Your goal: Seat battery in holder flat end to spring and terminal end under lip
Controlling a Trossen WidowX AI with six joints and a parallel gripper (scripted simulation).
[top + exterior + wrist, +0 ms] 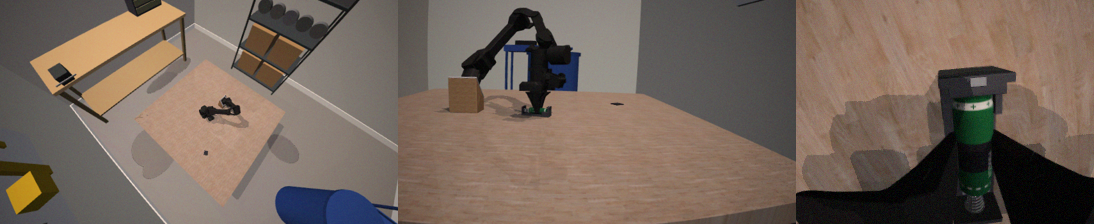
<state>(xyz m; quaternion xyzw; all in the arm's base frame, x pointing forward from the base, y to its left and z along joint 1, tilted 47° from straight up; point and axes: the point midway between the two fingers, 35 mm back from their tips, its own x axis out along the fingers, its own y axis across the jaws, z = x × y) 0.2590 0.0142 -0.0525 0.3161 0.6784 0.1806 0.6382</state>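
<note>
The battery lies 1 cm above my gripper tip. The rest, counted from my gripper tip: small dark square: 31 cm ahead, 30 cm to the left, 1 cm below.
</note>
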